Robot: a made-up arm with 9 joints. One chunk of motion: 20 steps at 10 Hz.
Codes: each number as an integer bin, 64 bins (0 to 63) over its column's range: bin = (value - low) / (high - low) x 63, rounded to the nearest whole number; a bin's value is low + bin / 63 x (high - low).
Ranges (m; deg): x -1.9..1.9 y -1.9..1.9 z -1.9..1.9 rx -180..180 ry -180..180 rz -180..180
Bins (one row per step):
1: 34 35 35 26 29 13
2: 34 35 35 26 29 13
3: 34 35 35 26 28 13
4: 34 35 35 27 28 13
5: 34 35 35 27 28 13
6: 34 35 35 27 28 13
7: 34 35 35 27 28 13
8: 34 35 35 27 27 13
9: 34 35 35 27 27 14
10: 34 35 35 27 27 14
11: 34 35 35 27 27 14
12: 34 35 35 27 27 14
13: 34 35 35 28 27 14
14: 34 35 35 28 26 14
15: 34 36 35 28 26 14
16: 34 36 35 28 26 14
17: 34 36 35 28 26 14
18: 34 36 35 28 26 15
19: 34 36 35 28 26 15
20: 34 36 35 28 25 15
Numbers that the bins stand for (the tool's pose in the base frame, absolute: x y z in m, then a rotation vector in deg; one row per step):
1: 0.1508 0.2111 0.2111 -31.43 -14.29 -105.71
2: 0.1508 0.2111 0.2111 -31.43 -14.29 -105.71
3: 0.1508 0.2111 0.2111 -31.43 -20.00 -105.71
4: 0.1508 0.2111 0.2111 -25.71 -20.00 -105.71
5: 0.1508 0.2111 0.2111 -25.71 -20.00 -105.71
6: 0.1508 0.2111 0.2111 -25.71 -20.00 -105.71
7: 0.1508 0.2111 0.2111 -25.71 -20.00 -105.71
8: 0.1508 0.2111 0.2111 -25.71 -25.71 -105.71
9: 0.1508 0.2111 0.2111 -25.71 -25.71 -100.00
10: 0.1508 0.2111 0.2111 -25.71 -25.71 -100.00
11: 0.1508 0.2111 0.2111 -25.71 -25.71 -100.00
12: 0.1508 0.2111 0.2111 -25.71 -25.71 -100.00
13: 0.1508 0.2111 0.2111 -20.00 -25.71 -100.00
14: 0.1508 0.2111 0.2111 -20.00 -31.43 -100.00
15: 0.1508 0.2714 0.2111 -20.00 -31.43 -100.00
16: 0.1508 0.2714 0.2111 -20.00 -31.43 -100.00
17: 0.1508 0.2714 0.2111 -20.00 -31.43 -100.00
18: 0.1508 0.2714 0.2111 -20.00 -31.43 -94.29
19: 0.1508 0.2714 0.2111 -20.00 -31.43 -94.29
20: 0.1508 0.2714 0.2111 -20.00 -37.14 -94.29

